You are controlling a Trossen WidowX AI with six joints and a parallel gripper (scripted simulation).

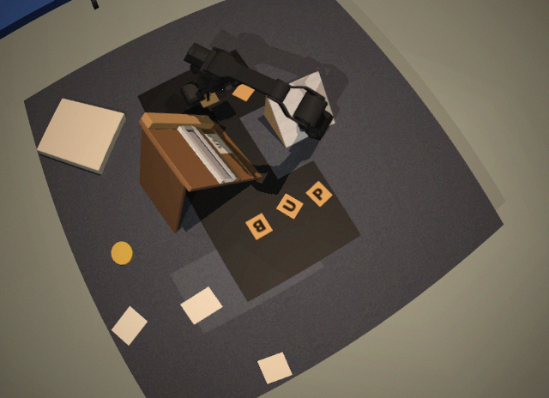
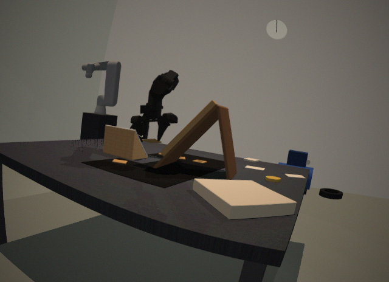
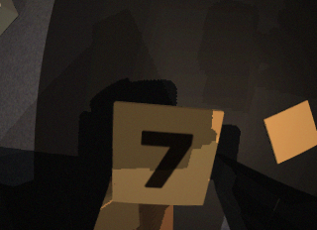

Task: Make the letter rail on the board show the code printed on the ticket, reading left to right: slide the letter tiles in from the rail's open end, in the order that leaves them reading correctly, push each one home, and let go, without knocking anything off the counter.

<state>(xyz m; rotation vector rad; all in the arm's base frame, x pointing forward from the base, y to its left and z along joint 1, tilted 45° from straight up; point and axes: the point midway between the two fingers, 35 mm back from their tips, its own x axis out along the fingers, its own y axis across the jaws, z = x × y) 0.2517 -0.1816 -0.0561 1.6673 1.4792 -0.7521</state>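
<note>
Now: the white ticket 140 mm to the left of my gripper tip, 30 mm below it and 30 mm ahead of it. The rest, counted from my gripper tip: dark mat (180 mm to the left, 110 mm below, 50 mm behind); then cream slab (430 mm ahead, 150 mm to the right, 90 mm below); then letter tile (right at my gripper tip).
</note>
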